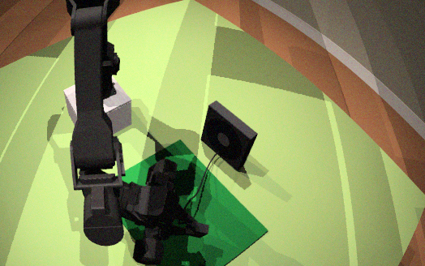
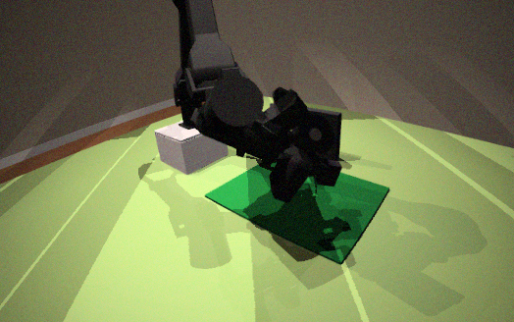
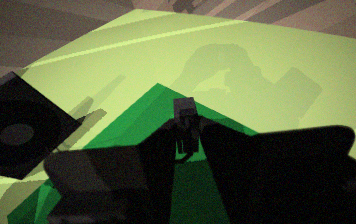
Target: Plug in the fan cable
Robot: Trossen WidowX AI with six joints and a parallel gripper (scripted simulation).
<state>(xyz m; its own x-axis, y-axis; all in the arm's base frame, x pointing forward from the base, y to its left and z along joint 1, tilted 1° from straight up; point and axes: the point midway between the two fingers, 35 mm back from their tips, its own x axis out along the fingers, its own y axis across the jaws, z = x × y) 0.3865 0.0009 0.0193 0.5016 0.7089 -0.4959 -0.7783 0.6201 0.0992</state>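
My gripper tip is now 70 mm past the board, 20 mm to the right of it and 110 mm above it. The rest, counted from my gripper tip: dark fan plug (10 mm below); black square fan (160 mm behind, 180 mm to the left, 30 mm below).
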